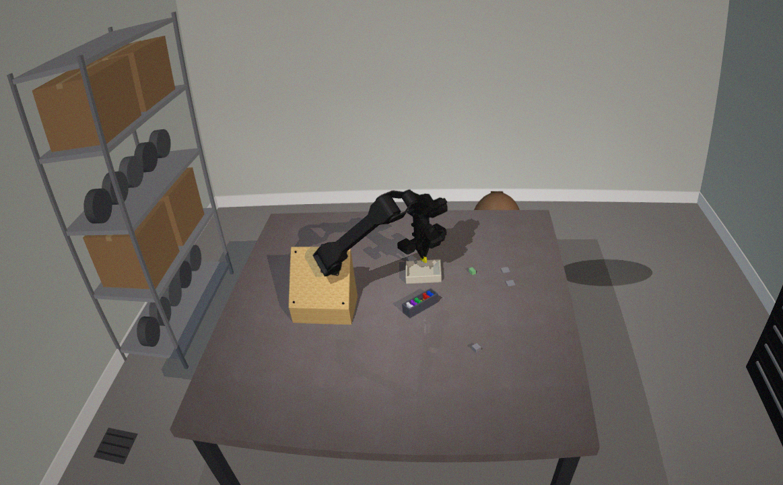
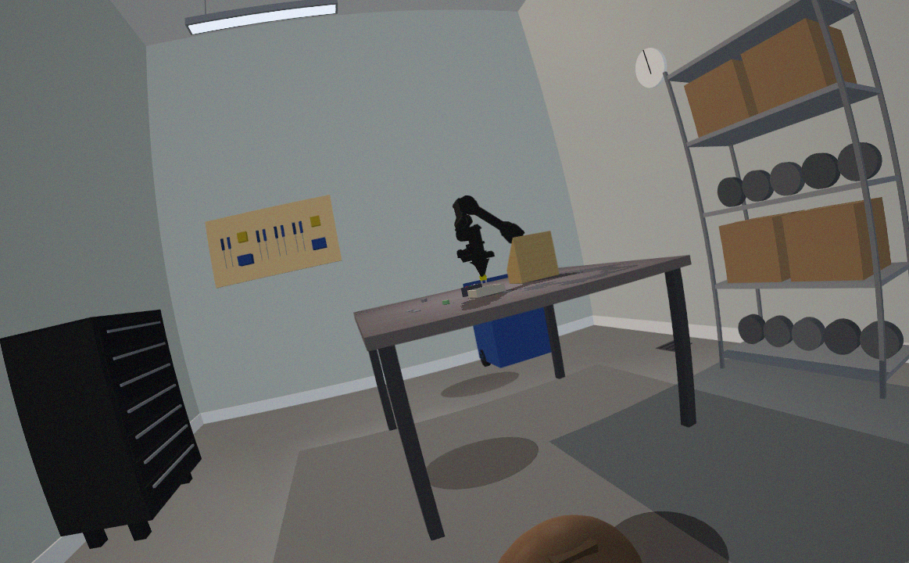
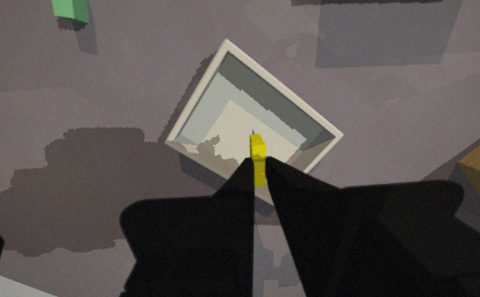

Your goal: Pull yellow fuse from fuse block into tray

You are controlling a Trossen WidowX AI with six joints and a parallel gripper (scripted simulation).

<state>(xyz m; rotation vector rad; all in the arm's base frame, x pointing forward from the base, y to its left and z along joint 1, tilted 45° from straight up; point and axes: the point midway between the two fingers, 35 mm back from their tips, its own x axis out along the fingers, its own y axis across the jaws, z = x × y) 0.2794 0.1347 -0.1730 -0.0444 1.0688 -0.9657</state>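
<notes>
Now: the yellow fuse 10 mm below my gripper tip. The rest, counted from my gripper tip: tray 70 mm below.
</notes>
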